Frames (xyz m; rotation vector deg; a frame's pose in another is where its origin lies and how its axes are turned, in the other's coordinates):
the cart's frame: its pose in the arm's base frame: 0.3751 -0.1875 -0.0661 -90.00 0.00 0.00
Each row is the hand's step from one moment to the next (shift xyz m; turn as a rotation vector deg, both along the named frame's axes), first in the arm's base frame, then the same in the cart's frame.
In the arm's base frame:
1: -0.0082 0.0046 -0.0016 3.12 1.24 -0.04
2: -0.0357 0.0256 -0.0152 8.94 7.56 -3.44
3: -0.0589 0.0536 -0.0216 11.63 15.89 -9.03
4: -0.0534 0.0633 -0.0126 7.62 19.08 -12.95
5: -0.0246 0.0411 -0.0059 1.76 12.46 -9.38
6: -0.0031 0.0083 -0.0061 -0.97 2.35 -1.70
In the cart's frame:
1: -0.0082 0.0016 0.0046 3.12 0.04 1.24
2: -0.0357 0.0152 0.0256 8.94 3.44 7.56
3: -0.0589 0.0216 0.0536 11.63 9.03 15.89
4: -0.0534 0.0126 0.0633 7.62 12.95 19.08
5: -0.0246 0.0059 0.0411 1.76 9.38 12.46
6: -0.0031 0.0061 0.0083 -0.97 1.70 2.35

